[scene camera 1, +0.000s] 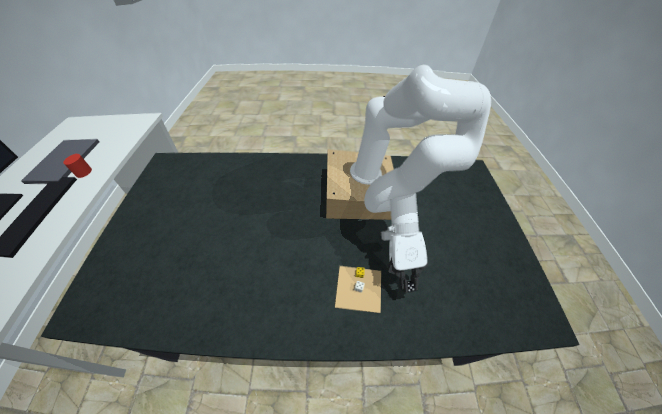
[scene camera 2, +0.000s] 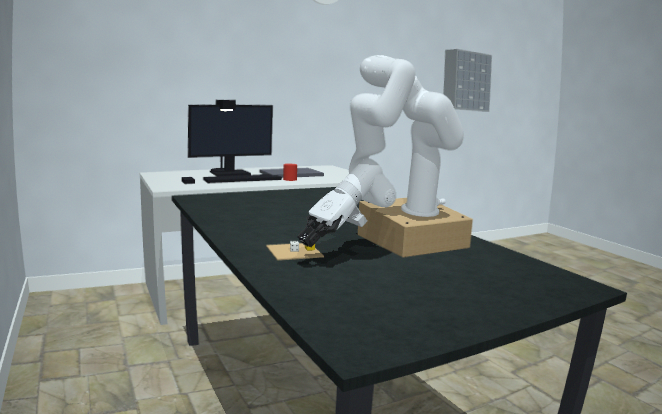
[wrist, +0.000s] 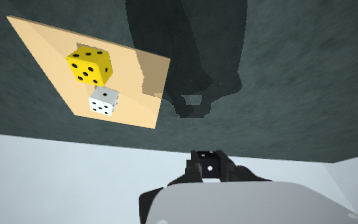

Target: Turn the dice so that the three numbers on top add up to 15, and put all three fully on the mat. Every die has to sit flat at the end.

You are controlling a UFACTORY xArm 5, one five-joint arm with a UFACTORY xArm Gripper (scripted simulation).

Note:
I see my gripper, a yellow die and a tan mat.
My gripper also shows in scene camera 1 and in the wrist view.

